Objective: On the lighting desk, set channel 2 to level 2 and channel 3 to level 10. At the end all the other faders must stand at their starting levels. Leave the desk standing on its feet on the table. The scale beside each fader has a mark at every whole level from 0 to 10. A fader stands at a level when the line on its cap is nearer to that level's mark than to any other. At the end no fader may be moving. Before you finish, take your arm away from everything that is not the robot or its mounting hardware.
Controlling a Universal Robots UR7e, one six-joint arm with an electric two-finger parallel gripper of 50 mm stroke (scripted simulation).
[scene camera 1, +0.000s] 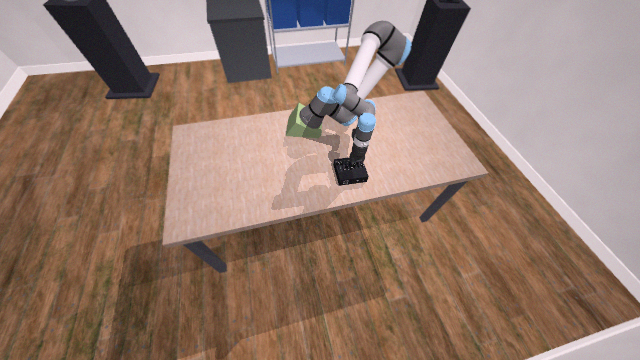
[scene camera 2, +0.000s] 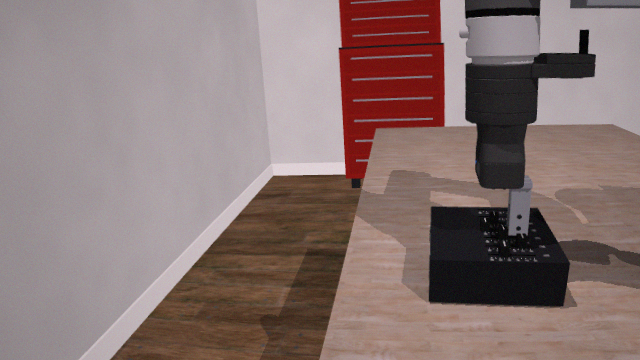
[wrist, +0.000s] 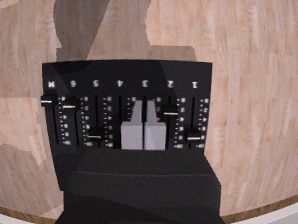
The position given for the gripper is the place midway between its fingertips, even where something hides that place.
In view: the gripper (scene camera 2: 516, 232).
The gripper is seen too in the wrist view (wrist: 144, 113).
